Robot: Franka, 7 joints.
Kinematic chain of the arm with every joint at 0, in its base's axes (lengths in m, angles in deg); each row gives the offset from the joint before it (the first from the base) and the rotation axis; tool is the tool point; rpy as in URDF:
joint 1: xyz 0 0 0.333 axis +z
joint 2: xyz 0 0 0 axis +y
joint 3: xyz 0 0 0.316 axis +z
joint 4: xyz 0.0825 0 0 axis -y
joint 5: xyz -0.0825 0 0.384 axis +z
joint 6: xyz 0 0 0 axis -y
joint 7: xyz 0.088 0 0 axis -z
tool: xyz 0 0 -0.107 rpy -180 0 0
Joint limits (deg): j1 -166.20..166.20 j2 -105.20..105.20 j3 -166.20..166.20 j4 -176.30..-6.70 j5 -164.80..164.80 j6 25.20..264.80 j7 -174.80..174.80
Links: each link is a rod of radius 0.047 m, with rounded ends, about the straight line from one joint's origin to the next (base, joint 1, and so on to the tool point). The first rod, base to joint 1, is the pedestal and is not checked.
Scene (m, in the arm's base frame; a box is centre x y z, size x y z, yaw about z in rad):
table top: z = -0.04
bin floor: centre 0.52 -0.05 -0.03 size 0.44 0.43 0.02 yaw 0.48
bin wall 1: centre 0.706 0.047 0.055 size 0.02 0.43 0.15 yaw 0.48
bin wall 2: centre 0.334 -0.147 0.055 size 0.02 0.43 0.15 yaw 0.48
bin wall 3: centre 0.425 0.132 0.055 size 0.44 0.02 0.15 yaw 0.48
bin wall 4: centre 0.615 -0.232 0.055 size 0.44 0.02 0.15 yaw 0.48
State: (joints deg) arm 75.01 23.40 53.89 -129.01 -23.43 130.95 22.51
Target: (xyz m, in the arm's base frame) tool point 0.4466 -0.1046 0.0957
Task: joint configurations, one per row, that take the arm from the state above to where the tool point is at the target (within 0.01 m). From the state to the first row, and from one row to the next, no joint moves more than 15 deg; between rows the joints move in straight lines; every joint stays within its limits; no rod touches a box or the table.
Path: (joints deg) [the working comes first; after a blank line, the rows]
Joints at the target: 9.98 32.87 -18.39 -128.77 -28.43 123.96 22.51
Straight joint move there: touches bin wall 3.

1: 65.79 23.18 40.81 -121.54 -29.94 138.09 23.65
2: 56.57 22.95 27.74 -114.07 -36.46 145.23 24.79
3: 47.35 22.73 14.66 -106.60 -42.97 152.36 25.92
4: 38.13 22.50 1.58 -99.12 -49.48 159.50 27.06
5: 28.74 25.96 -5.07 -109.01 -42.47 147.65 25.54
6: 19.36 29.41 -11.73 -118.89 -35.45 135.81 24.03
7: 9.98 32.87 -18.39 -128.77 -28.43 123.96 22.51

